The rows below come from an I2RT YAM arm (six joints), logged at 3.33 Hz.
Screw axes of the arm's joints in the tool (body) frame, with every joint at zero. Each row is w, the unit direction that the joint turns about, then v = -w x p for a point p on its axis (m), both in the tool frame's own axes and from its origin. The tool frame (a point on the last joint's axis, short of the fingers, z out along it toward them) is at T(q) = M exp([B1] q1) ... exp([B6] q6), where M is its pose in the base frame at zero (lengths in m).
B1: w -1 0 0 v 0 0.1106 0
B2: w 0 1 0 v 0.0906 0 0.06
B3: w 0 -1 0 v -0.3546 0 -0.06
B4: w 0 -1 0 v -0.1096 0 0
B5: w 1 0 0 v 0 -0.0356 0
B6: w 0 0 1 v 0 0 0
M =
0 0 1 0.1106
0 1 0 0
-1 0 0 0.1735
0 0 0 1
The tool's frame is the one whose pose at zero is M.
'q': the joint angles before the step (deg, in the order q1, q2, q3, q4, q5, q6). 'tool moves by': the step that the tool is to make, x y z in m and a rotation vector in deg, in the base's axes. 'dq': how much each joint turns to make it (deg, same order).
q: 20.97 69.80 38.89 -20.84 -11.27 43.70
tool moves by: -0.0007 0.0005 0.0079 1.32 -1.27 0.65
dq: 0.03 -1.18 0.65 -0.17 -1.00 0.01
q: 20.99 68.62 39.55 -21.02 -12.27 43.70
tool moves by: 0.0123 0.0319 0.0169 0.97 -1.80 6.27
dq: 5.49 4.65 6.40 0.18 -0.64 -0.50
